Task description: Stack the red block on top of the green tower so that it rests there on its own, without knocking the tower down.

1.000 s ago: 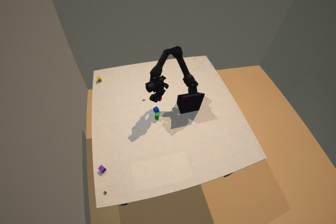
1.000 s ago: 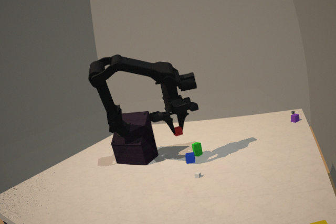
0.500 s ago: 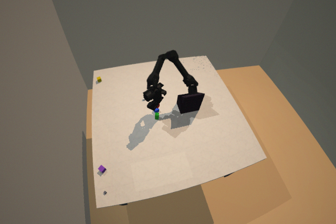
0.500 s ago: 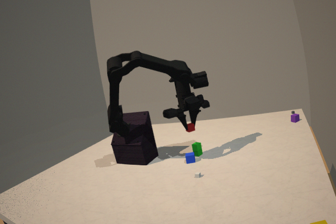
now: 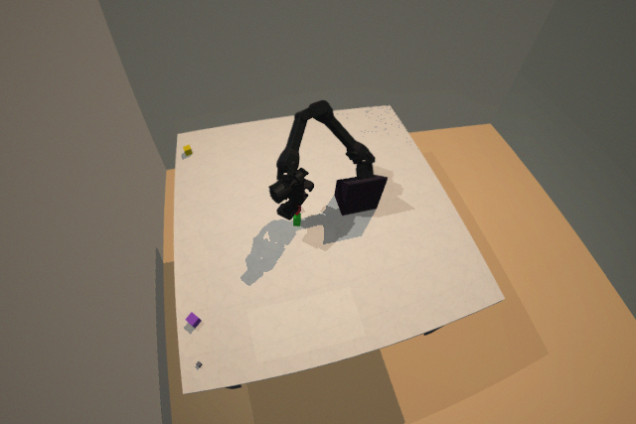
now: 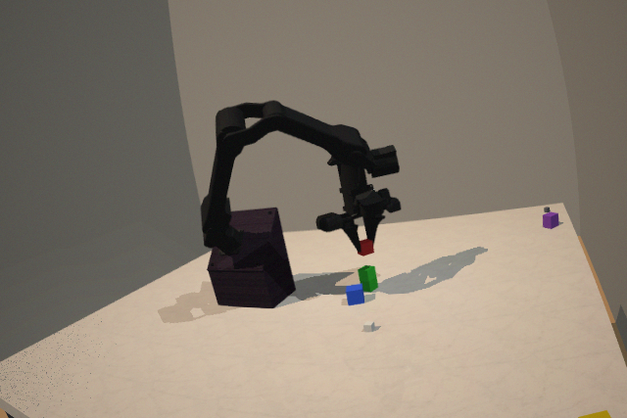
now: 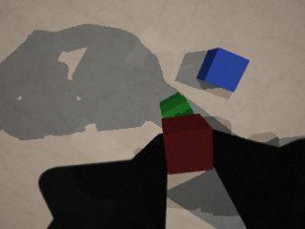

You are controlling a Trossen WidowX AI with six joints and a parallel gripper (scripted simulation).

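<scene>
The blue block is 2 cm behind my gripper tip, 7 cm to the right of it and 8 cm below it. The rest, counted from my gripper tip: purple block (49 cm ahead, 30 cm to the left, 8 cm below); then small cube (50 cm ahead, 46 cm to the left, 9 cm below); then red block (1 cm above).
</scene>
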